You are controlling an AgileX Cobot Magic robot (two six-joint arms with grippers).
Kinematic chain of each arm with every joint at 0, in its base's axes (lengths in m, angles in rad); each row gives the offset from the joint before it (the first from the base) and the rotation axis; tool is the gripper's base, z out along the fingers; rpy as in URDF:
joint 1: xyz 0 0 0.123 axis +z
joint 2: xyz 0 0 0 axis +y
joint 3: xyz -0.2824 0 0.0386 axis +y
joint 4: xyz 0.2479 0 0.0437 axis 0.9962 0 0.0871
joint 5: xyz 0 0 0 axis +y
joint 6: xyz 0.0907 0 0.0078 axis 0.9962 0 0.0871
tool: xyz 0 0 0 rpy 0 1.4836 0
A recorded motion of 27 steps. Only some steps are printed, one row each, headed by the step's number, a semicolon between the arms.
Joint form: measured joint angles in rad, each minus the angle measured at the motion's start. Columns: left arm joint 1, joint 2, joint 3, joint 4, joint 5, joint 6; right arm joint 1, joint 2, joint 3, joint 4, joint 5, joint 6.
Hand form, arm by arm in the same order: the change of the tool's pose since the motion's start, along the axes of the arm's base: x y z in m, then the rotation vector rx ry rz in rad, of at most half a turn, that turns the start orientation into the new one. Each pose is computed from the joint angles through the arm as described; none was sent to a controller.
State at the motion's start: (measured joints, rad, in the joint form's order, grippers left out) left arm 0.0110 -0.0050 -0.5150 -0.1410 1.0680 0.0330; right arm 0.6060 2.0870 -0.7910 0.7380 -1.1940 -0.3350
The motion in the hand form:
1: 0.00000 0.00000 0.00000 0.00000 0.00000 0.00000; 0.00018 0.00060 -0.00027 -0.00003 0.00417 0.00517
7: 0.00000 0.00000 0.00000 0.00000 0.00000 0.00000; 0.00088 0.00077 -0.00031 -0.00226 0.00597 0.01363
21: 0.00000 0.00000 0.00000 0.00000 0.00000 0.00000; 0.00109 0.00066 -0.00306 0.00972 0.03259 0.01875
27: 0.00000 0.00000 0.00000 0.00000 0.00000 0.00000; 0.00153 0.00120 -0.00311 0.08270 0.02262 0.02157
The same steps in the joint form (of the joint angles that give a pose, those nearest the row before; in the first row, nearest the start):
1: 0.0000 0.0000 0.0000 0.0000 0.0000 0.0000; 0.0000 0.0000 -0.0010 -0.0040 0.0060 0.0000
7: 0.0000 0.0000 0.0000 0.0000 0.0000 0.0000; -0.0030 0.0000 -0.0020 -0.0150 0.0110 0.0000
21: 0.0000 0.0000 0.0000 0.0000 0.0000 0.0000; -0.0060 0.0010 -0.0020 -0.0180 0.0390 0.0110
27: 0.0000 0.0000 0.0000 0.0000 0.0000 0.0000; -0.0080 0.0030 -0.0020 -0.0340 0.0350 0.0910

